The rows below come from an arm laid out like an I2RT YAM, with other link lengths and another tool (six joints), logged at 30 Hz.
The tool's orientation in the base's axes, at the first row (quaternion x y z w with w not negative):
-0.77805, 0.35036, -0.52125, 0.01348
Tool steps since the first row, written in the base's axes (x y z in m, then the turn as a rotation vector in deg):
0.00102, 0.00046, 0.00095, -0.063, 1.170, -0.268
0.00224, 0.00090, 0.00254, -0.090, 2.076, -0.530
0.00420, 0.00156, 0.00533, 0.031, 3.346, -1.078
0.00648, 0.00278, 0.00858, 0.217, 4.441, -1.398
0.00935, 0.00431, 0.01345, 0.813, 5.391, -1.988
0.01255, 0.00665, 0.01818, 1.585, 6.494, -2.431
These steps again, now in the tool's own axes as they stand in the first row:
0.00072, -0.00126, 0.00025, -0.882, -0.745, -0.332
0.00201, -0.00285, 0.00037, -1.605, -1.313, -0.547
0.00429, -0.00547, 0.00048, -2.729, -2.123, -0.635
0.00669, -0.00885, 0.00045, -3.559, -2.924, -0.713
0.01035, -0.01341, 0.00005, -4.437, -3.730, -0.282
0.01350, -0.01870, -0.00029, -5.246, -4.800, 0.174

